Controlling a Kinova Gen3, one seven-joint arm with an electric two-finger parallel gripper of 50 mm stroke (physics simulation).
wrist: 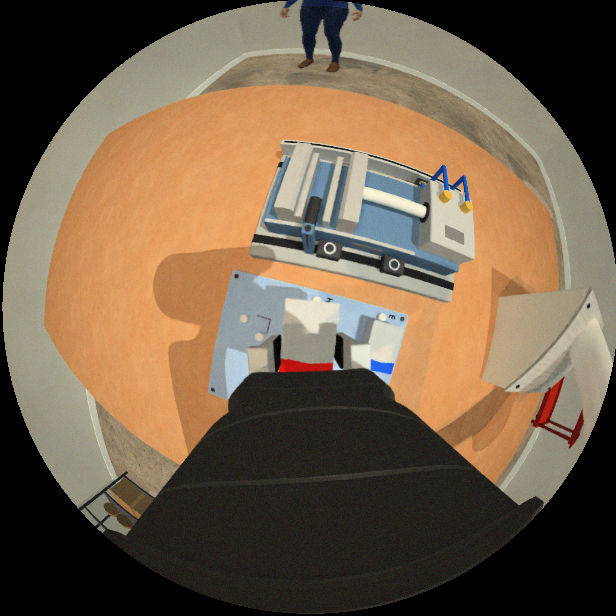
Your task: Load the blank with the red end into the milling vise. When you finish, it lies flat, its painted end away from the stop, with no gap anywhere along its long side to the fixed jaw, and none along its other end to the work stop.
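Note:
The blank with the red end is a grey bar, its red end nearest the camera. My gripper has a finger on each long side and looks shut on it. The bar appears larger than its neighbour, so it seems raised over the pale blue tray. The milling vise stands beyond the tray with its jaws apart: one grey jaw on the left, another on the white screw. A dark work stop sits at the near end of the slot. The slot is empty.
A second blank with a blue end lies on the tray to the right. Blue hoses with yellow tips stick up from the vise's right end. A white panel and a red frame stand at the right. A person stands beyond the table.

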